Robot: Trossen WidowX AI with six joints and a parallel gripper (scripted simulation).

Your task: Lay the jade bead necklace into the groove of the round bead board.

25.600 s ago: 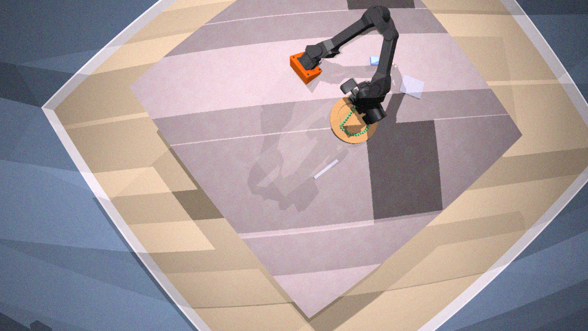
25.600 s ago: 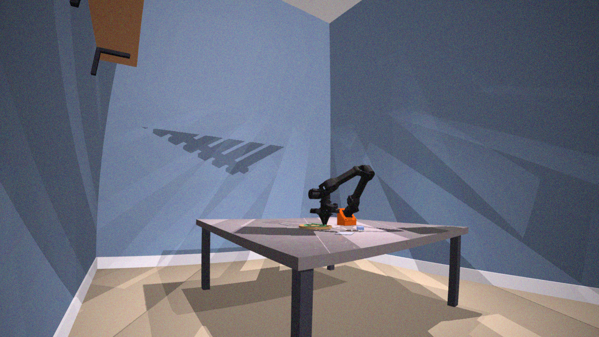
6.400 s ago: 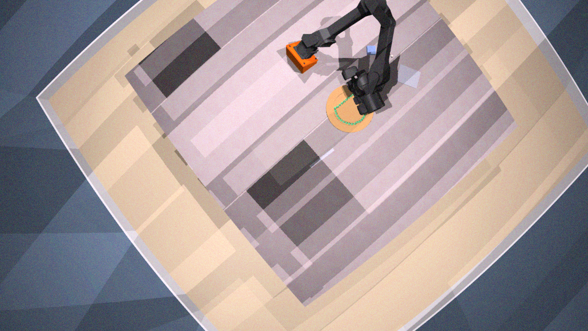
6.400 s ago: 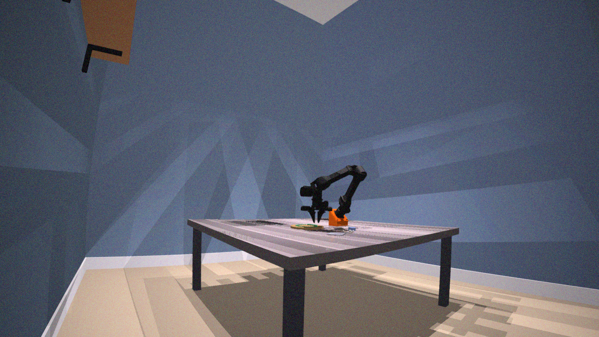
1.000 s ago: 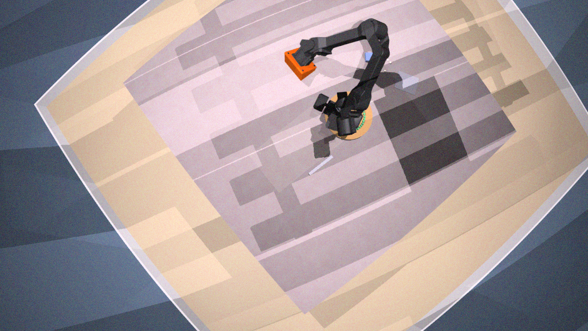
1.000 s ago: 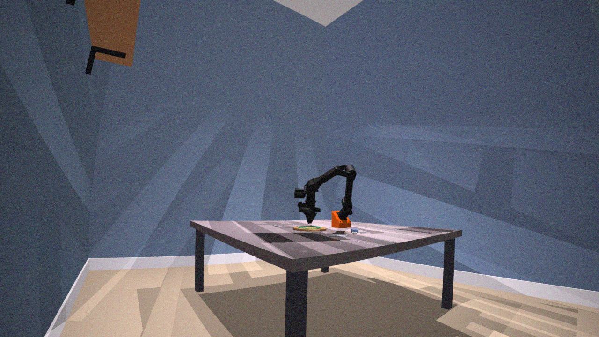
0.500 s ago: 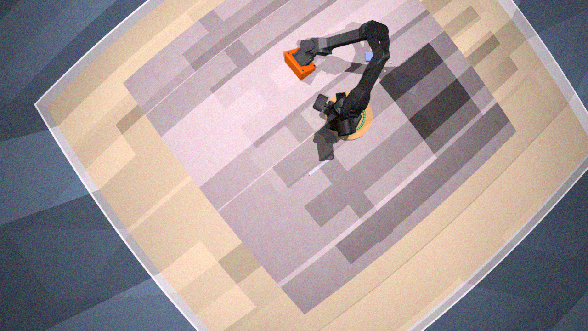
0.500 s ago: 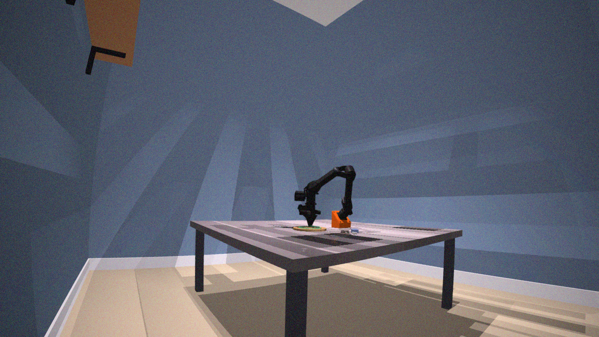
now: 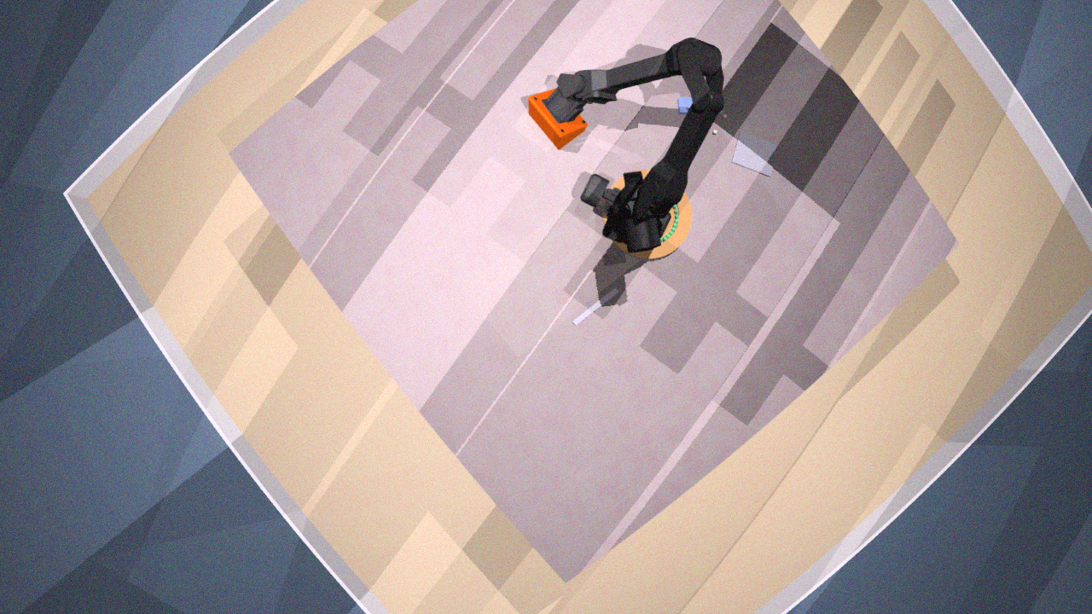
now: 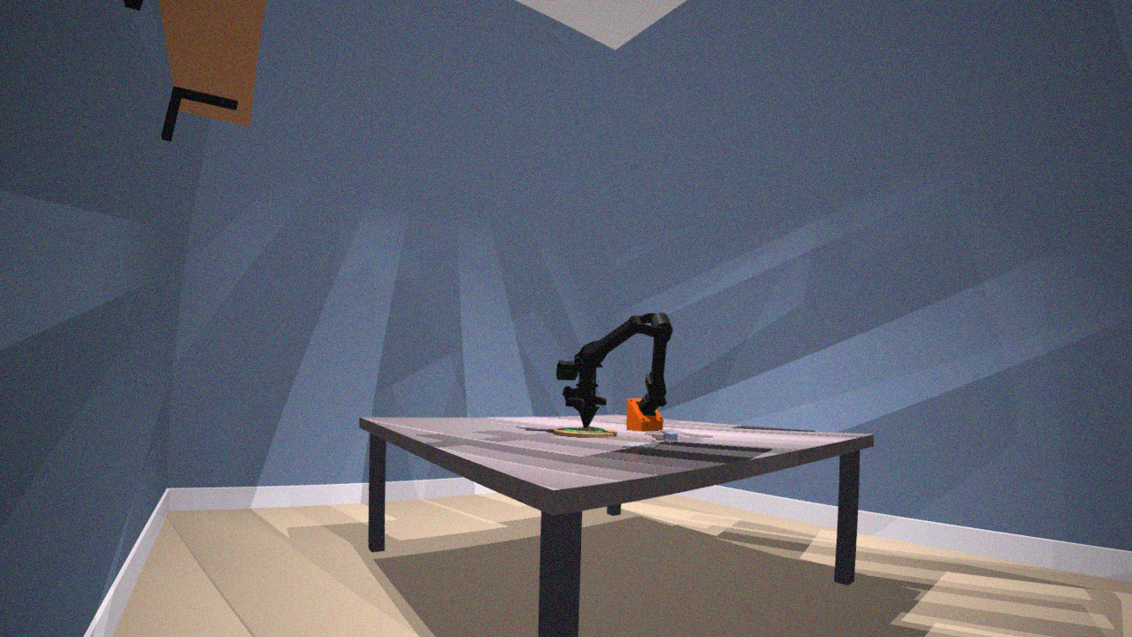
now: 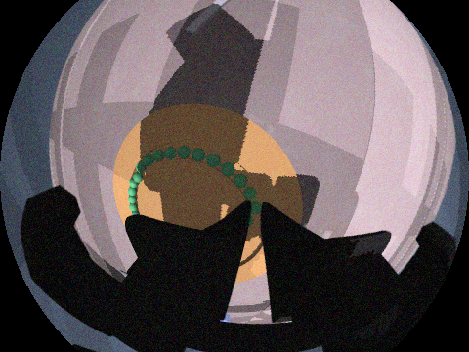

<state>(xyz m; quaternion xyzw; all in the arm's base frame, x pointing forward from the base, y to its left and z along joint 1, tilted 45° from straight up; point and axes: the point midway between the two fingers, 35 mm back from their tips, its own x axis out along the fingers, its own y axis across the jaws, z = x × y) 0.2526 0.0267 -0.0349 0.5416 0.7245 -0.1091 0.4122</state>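
The round tan bead board is 50 mm to the left of my gripper tip, 40 mm ahead of it and 10 mm below it. The rest, counted from my gripper tip: white strip 160 mm to the right, 140 mm ahead, 10 mm below; then pale square sheet 350 mm to the left, 60 mm ahead, 10 mm below; then blue cube 280 mm to the left, 120 mm behind, 10 mm below.
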